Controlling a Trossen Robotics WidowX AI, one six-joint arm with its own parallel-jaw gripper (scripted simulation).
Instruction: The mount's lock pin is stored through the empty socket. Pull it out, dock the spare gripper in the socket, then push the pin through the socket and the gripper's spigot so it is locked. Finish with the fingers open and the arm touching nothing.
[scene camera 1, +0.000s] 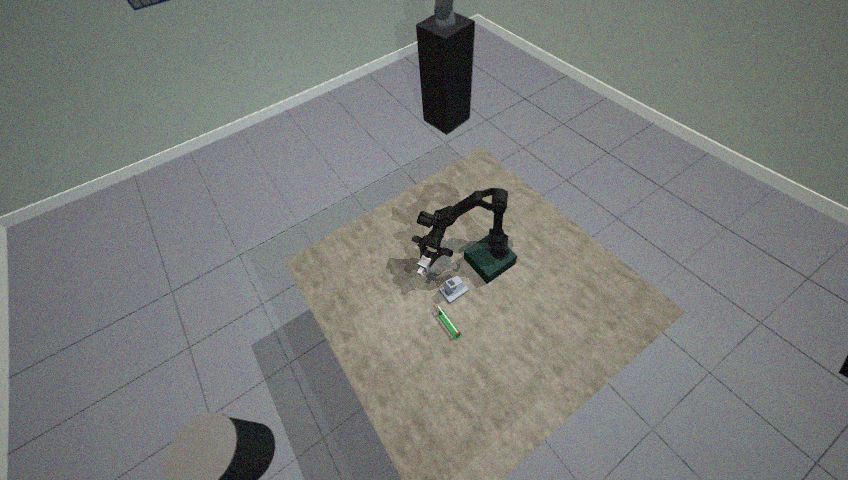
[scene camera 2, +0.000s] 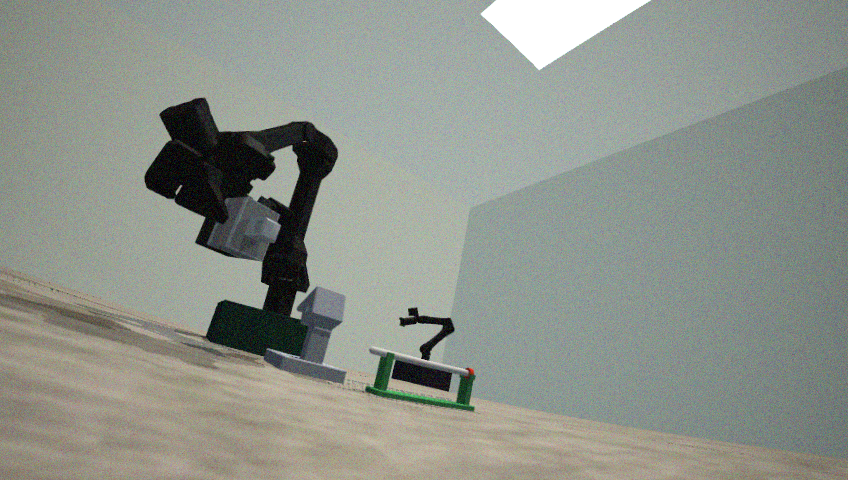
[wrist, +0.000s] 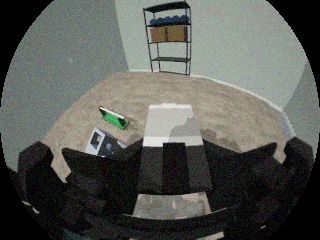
Scene:
My gripper (scene camera 2: 243, 229): 41 cm from the lens. A lock pin (scene camera 2: 372, 350): 39 cm from the lens. A rack (scene camera 2: 385, 364): 39 cm from the lens.

